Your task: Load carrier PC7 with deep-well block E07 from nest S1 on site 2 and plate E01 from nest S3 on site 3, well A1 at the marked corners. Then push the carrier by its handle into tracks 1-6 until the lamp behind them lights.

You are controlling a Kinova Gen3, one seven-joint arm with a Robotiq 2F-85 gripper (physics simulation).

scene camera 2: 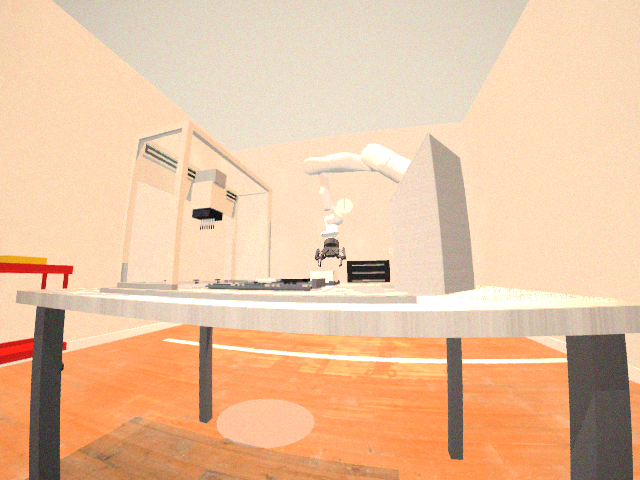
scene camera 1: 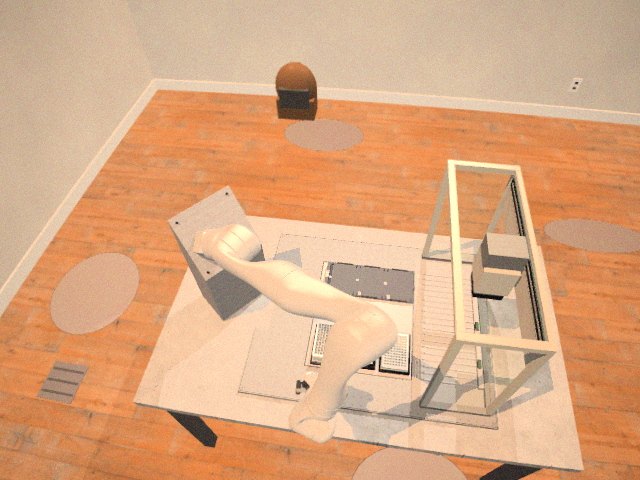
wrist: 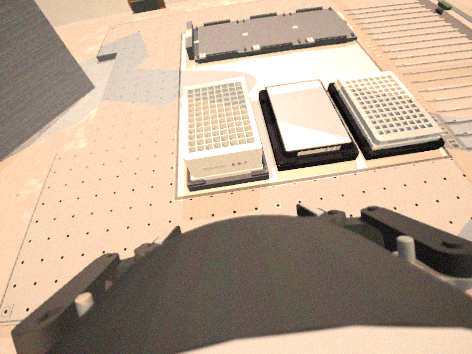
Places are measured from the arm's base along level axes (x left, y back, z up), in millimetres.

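Pixels of known places: gripper, fingertip midpoint: (scene camera 2: 329, 266); arm's base, link origin: (scene camera 2: 429, 185) (scene camera 1: 209, 244).
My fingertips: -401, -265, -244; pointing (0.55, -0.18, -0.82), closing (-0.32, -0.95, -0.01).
Ahead of a thing's pixels: the offset from my fingertips to its top centre, as dx, dy, dz. "*": to the spot under its first point.
Deep-well block E07 @[+144, -44, -23] (wrist: 220, 120) (scene camera 1: 321, 343) (scene camera 2: 323, 275), tall and cream-white, stands upright in the left nest. A flat white-topped plate @[+113, -153, -51] (wrist: 310, 117) lies in the middle nest. A lower white well plate @[+72, -254, -51] (wrist: 387, 107) (scene camera 1: 395, 353) lies in the right nest; its label is unreadable. The grey carrier @[+354, -248, -47] (wrist: 275, 35) (scene camera 1: 369, 281) lies behind the nests, its raised handle end @[* +378, -90, -47] (wrist: 189, 41) at the left and its bare top showing. The numbered tracks (wrist: 407, 45) are to its right. My gripper (scene camera 2: 329, 264) (wrist: 240, 227) is open and empty, above the table in front of the nests; in scene camera 1 the arm partly covers it.
A gantry frame (scene camera 1: 455, 248) (scene camera 2: 181, 206) stands over the tracks, with a pipetting head (scene camera 1: 498, 268) (scene camera 2: 208, 191) hanging inside it. The tall grey arm pedestal (scene camera 1: 222, 294) (scene camera 2: 439, 217) (wrist: 35, 75) stands at the left rear in scene camera 1. Small green parts (scene camera 1: 476, 326) (wrist: 444, 5) sit behind the tracks.
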